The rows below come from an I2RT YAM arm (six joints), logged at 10 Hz.
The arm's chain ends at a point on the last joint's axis. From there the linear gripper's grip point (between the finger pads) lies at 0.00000 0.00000 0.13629 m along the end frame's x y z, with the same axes.
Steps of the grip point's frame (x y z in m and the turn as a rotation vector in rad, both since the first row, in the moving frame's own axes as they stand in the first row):
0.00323 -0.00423 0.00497 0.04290 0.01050 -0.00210
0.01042 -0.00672 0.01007 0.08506 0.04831 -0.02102
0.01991 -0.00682 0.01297 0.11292 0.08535 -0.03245
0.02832 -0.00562 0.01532 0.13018 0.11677 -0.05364
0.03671 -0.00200 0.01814 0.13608 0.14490 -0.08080
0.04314 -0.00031 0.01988 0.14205 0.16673 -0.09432
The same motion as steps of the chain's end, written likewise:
0.00181 0.00162 0.00510 0.04290 0.01050 -0.00210
0.00397 0.00492 0.01072 0.08506 0.04831 -0.02102
0.00857 0.00870 0.01433 0.11292 0.08535 -0.03245
0.01297 0.01245 0.01740 0.13018 0.11677 -0.05364
0.01786 0.01720 0.02082 0.13608 0.14490 -0.08080
0.02154 0.01993 0.02313 0.14205 0.16673 -0.09432

